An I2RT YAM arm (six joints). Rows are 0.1 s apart.
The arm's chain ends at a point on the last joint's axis. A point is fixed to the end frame.
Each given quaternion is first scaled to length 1.
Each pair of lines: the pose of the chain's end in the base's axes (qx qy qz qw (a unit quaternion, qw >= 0); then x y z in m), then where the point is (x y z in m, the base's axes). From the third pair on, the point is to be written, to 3 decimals.
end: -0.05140 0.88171 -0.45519 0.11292 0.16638 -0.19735 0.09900
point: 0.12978 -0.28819 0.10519
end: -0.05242 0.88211 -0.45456 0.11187 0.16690 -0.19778 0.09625
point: 0.13041 -0.28866 0.10244
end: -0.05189 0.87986 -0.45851 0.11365 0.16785 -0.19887 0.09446
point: 0.131 -0.290 0.101
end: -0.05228 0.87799 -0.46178 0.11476 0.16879 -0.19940 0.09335
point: 0.132 -0.290 0.101
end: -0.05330 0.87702 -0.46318 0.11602 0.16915 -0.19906 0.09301
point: 0.133 -0.290 0.101
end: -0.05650 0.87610 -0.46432 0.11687 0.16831 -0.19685 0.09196
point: 0.133 -0.288 0.100
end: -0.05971 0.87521 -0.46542 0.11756 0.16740 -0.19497 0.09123
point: 0.132 -0.286 0.100
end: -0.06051 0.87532 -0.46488 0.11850 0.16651 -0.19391 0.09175
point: 0.132 -0.285 0.100
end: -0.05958 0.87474 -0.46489 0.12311 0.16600 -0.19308 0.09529
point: 0.131 -0.285 0.103
